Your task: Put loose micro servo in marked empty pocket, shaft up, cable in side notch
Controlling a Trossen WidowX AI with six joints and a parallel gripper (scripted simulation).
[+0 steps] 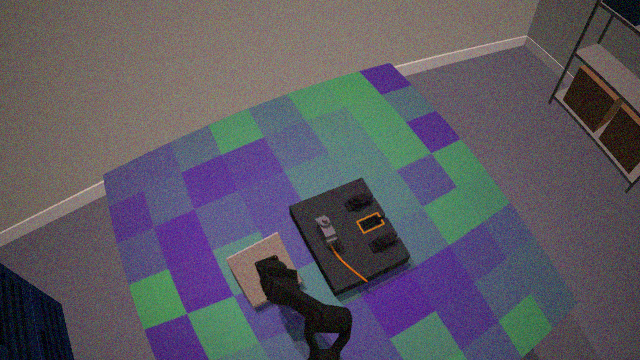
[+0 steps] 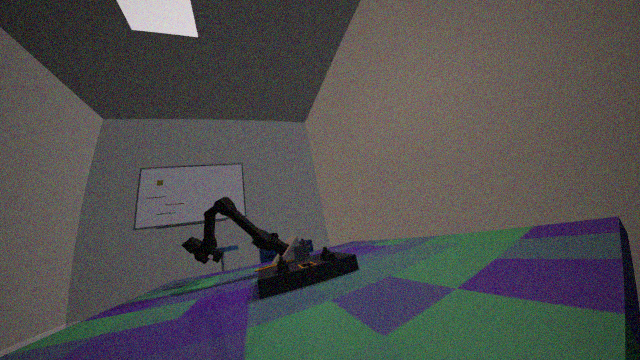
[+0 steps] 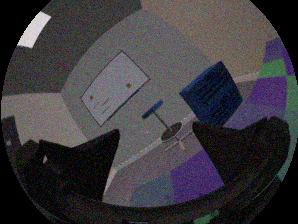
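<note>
My gripper tip is 560 mm short of the robot deck, 430 mm to the right of it and 140 mm above it.
</note>
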